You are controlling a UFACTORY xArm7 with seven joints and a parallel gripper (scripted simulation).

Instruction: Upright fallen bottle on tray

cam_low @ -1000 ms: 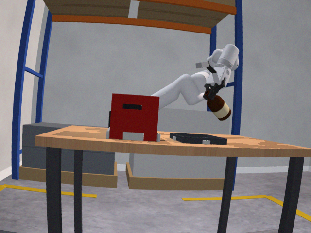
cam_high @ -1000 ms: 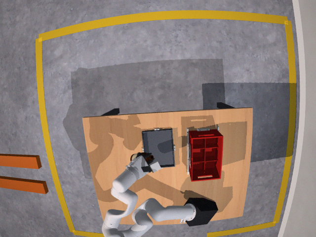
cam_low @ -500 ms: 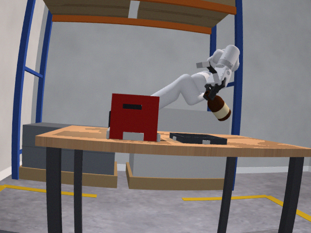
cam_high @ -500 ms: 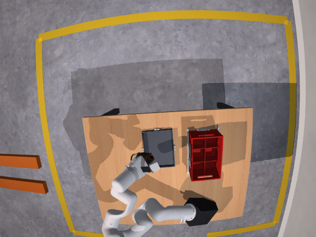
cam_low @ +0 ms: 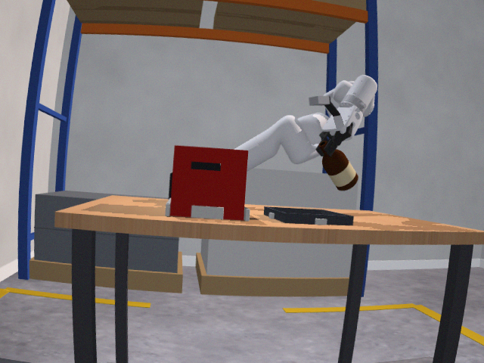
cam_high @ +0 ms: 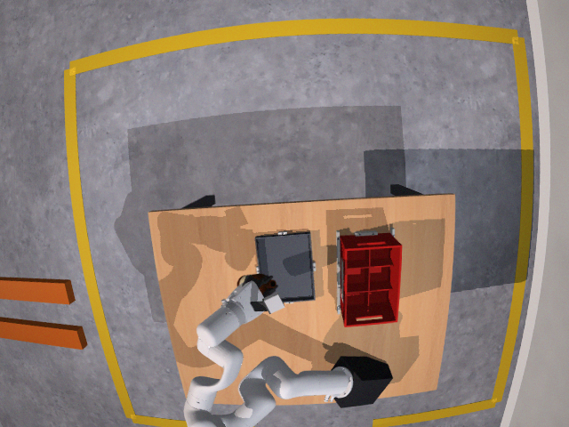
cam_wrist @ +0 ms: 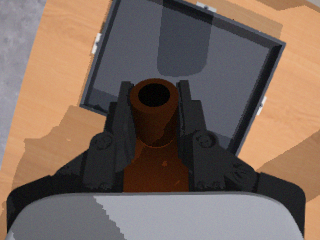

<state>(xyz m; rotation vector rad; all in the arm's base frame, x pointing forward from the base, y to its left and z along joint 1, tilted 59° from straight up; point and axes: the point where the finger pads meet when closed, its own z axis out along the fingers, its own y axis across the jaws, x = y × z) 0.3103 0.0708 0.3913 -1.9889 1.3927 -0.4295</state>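
Right now the brown bottle is 30 mm behind my hand, 30 mm to the left of it and 40 mm below it. Also, from my hand: dark grey tray 50 mm to the right, 190 mm below; red crate 70 mm ahead, 320 mm to the right, 120 mm below.
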